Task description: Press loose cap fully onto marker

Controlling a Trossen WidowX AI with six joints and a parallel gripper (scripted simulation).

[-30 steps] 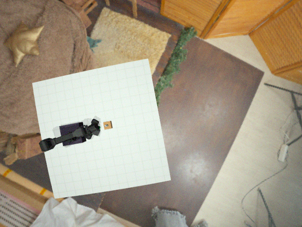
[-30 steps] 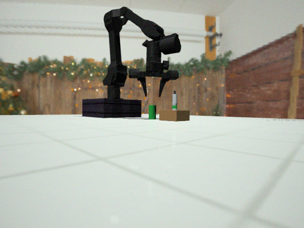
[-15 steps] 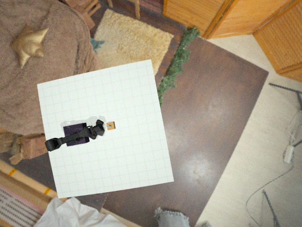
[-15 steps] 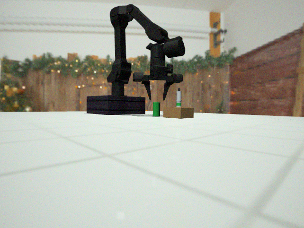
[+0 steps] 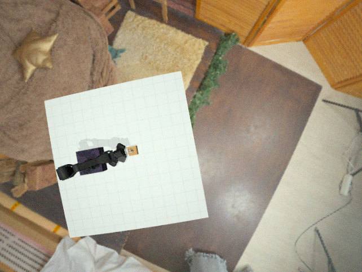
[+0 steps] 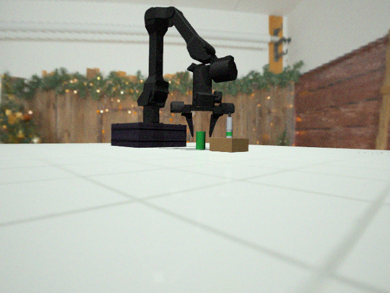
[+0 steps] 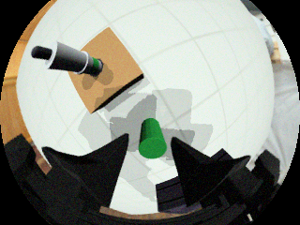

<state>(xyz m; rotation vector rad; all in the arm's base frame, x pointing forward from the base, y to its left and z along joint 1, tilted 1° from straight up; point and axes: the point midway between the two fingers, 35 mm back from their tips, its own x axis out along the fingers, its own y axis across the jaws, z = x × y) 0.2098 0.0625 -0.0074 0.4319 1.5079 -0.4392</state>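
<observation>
The green cap lies 10 mm below my gripper tip. Also, from my gripper tip: brown holder block: 100 mm ahead, 20 mm to the left, 20 mm below.
</observation>
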